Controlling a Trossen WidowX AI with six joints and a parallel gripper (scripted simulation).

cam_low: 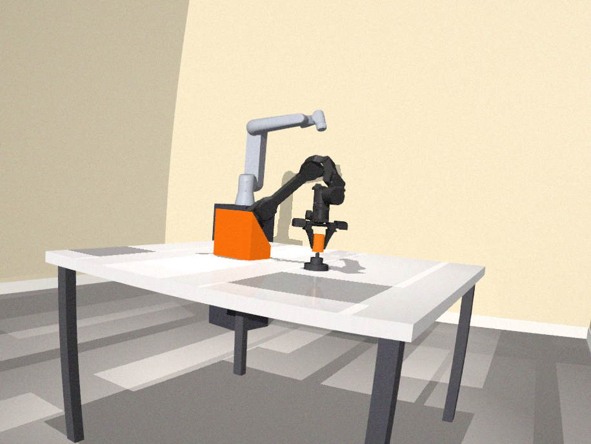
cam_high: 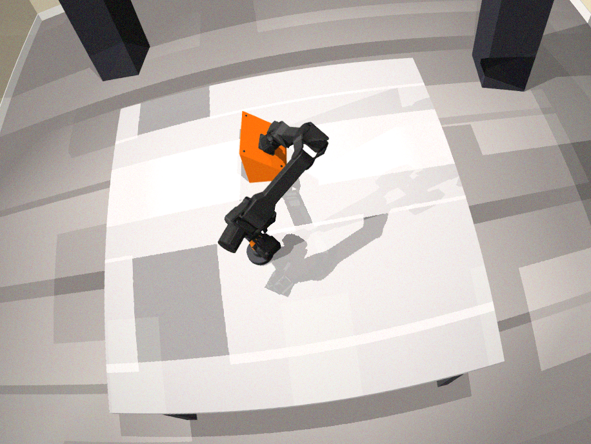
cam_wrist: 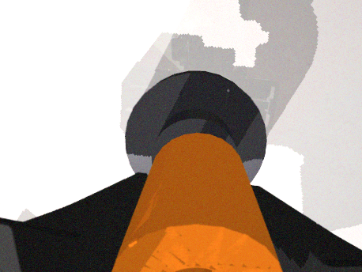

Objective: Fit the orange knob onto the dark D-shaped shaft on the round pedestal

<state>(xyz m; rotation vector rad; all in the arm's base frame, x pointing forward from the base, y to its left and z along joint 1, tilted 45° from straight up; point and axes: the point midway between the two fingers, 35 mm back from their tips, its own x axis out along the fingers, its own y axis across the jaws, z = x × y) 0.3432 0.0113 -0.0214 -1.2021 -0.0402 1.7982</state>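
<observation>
The orange knob is 20 mm above my gripper tip. Round my gripper tip: dark round pedestal 40 mm below.
</observation>
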